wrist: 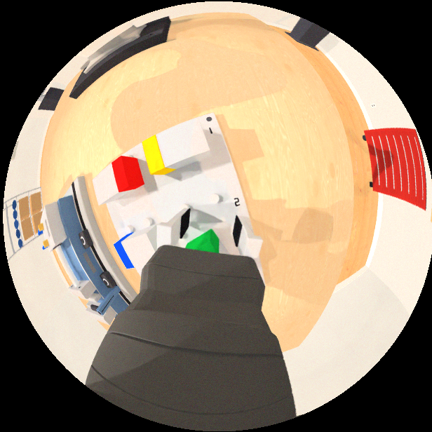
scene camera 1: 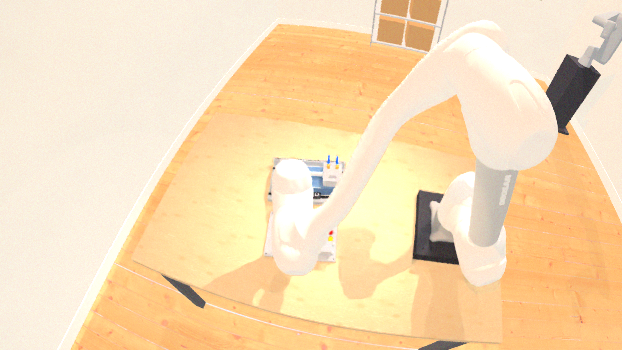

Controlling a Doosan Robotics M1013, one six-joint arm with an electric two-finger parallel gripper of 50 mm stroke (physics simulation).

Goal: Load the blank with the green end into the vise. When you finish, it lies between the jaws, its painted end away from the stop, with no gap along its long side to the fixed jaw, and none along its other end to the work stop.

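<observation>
The blank with the green end (wrist: 206,242) lies on the white plate (wrist: 227,175) (scene camera 1: 269,245) in the wrist view; the dark gripper housing hides much of it. My gripper (wrist: 211,220) is open, its two black-padded fingertips standing apart, with the green end between and slightly below them in the picture. In scene camera 1 the arm hides the gripper and this blank. The blue vise (scene camera 1: 324,191) (wrist: 70,215) stands beside the plate, at the left in the wrist view. The arm covers part of it in scene camera 1, and its work stop cannot be made out clearly.
Blanks with red (wrist: 128,174), yellow (wrist: 154,156) and blue (wrist: 123,251) ends lie on the same plate, the blue one near the gripper on the vise side. The robot's black base plate (scene camera 1: 424,225) stands on the table (scene camera 1: 200,200) at the right.
</observation>
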